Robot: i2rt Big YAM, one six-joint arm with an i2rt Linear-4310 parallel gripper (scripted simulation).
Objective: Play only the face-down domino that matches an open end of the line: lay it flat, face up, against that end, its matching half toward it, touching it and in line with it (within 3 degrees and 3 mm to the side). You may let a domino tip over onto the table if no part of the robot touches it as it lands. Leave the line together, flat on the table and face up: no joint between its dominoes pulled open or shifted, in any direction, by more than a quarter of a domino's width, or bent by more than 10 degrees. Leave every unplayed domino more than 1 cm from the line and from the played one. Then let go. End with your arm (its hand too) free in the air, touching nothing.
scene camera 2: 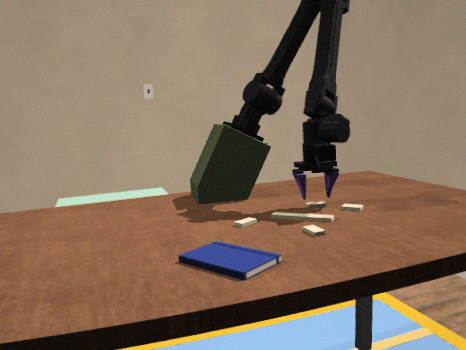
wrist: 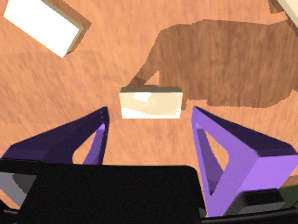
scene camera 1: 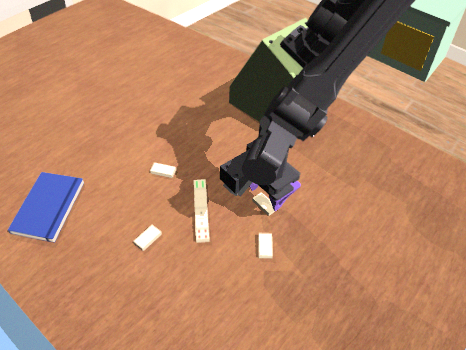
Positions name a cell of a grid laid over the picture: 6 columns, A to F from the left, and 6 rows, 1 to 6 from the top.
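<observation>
Book (scene camera 1: A4), (scene camera 2: D5); out of frame in the wrist view. My gripper (scene camera 2: E4), (scene camera 1: D4), (wrist: D4). Domino (wrist: D3).
</observation>
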